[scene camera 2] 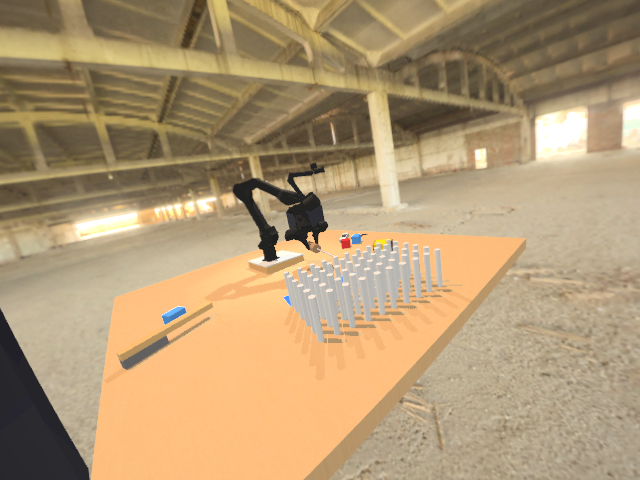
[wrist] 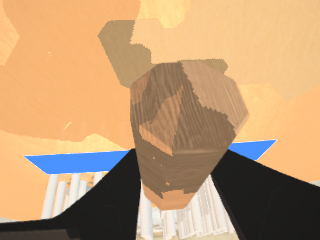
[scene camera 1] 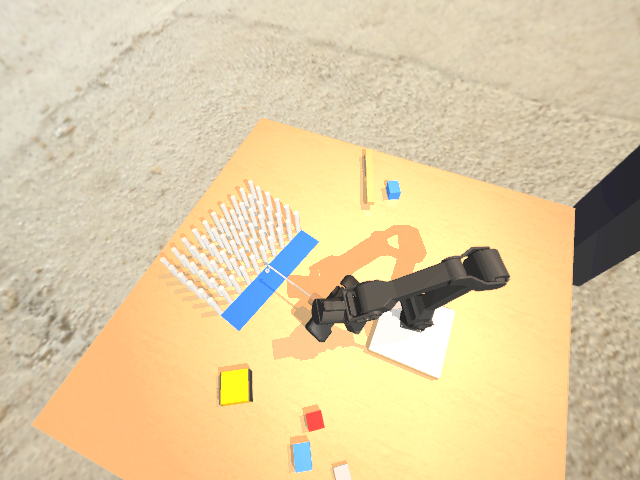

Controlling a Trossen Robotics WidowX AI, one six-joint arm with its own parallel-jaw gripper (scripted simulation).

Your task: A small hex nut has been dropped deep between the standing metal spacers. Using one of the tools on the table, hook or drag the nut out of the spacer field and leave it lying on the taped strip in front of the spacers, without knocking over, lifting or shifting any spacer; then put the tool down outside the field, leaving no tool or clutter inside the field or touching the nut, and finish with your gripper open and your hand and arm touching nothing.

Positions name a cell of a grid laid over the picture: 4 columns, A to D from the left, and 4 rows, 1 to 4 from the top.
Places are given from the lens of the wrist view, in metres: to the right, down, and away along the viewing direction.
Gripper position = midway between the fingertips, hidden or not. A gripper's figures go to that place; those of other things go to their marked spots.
my gripper (wrist: C3): 0.01, 0.02, 0.11
hook tool (wrist: C2): 0.01, 0.00, 0.06
